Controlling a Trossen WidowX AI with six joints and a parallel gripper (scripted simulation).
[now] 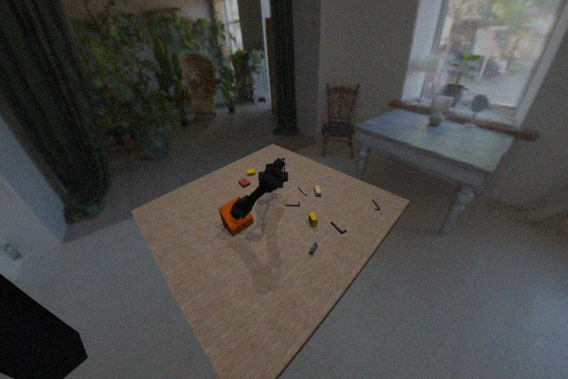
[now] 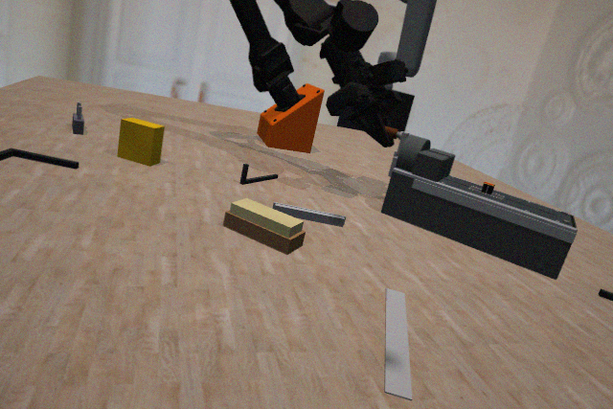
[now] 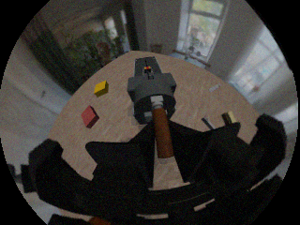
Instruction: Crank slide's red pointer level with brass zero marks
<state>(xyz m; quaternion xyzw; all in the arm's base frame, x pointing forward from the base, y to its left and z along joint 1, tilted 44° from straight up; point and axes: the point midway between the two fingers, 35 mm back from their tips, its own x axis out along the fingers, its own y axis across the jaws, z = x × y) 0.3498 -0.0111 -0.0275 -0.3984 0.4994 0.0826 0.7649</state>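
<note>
Right now the brown crank handle is 20 mm behind my gripper tip, 10 mm to the right of it and 20 mm above it. The rest, counted from my gripper tip: red pointer: 140 mm ahead, 90 mm to the left, 20 mm below; red block: 70 mm behind, 240 mm to the left, 90 mm below; grey bar: 80 mm ahead, 170 mm to the right, 90 mm below.
</note>
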